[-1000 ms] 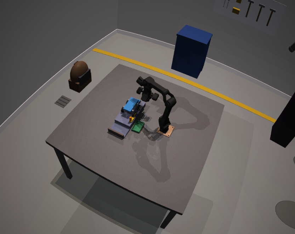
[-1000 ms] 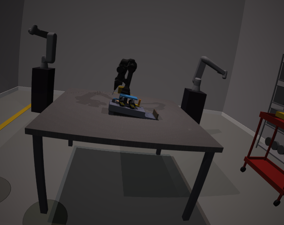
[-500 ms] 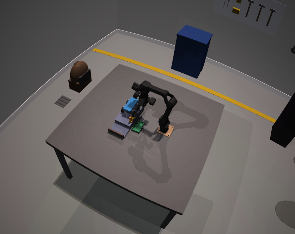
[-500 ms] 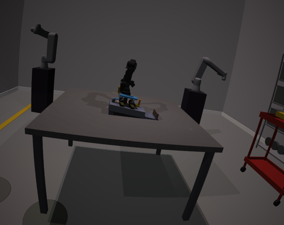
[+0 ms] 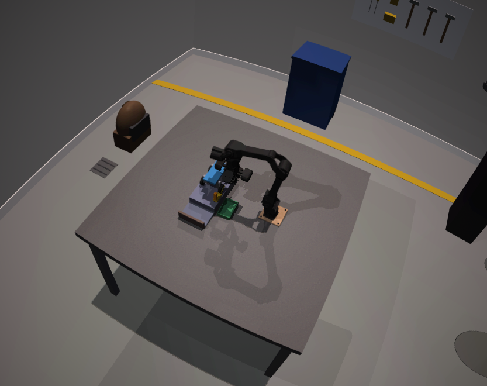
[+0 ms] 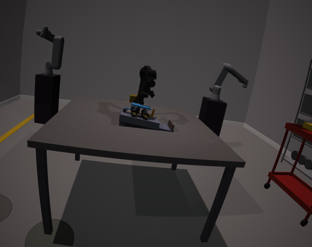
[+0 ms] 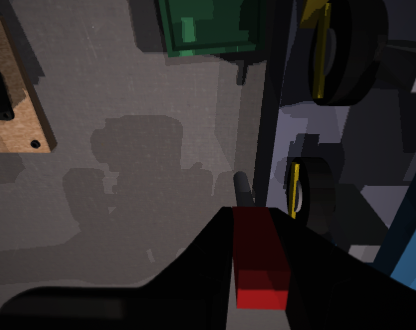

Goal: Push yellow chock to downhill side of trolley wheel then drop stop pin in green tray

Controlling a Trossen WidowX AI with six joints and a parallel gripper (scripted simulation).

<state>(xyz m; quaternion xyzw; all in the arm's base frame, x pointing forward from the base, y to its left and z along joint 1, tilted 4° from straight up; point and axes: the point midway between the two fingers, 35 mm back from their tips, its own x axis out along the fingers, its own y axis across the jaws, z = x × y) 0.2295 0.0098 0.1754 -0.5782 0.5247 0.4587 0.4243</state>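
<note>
Now: the green tray 160 mm below my gripper tip, 90 mm to the left of it and 30 mm behind it. Round my gripper tip: red-headed stop pin right at my gripper tip; then blue trolley 100 mm ahead, 40 mm below, 20 mm to the left; then yellow chock 100 mm to the left, 70 mm below, 30 mm ahead.
</note>
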